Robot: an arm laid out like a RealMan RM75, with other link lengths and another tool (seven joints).
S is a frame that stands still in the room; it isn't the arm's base.
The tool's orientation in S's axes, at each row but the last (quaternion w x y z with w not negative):
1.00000 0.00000 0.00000 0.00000
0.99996 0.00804 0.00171 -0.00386
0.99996 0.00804 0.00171 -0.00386
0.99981 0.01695 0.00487 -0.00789
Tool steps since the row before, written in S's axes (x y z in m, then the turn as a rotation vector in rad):
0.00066 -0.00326 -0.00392 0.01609 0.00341 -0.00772
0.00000 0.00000 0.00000 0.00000 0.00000 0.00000
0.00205 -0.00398 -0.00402 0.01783 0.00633 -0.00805
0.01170 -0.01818 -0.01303 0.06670 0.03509 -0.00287
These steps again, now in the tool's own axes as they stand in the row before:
0.00066 -0.00326 -0.00392 0.01609 0.00341 -0.00772
0.00000 0.00000 0.00000 0.00000 0.00000 0.00000
0.00209 -0.00403 -0.00395 0.01781 0.00634 -0.00809
0.01211 -0.01842 -0.01229 0.06617 0.03603 -0.00343

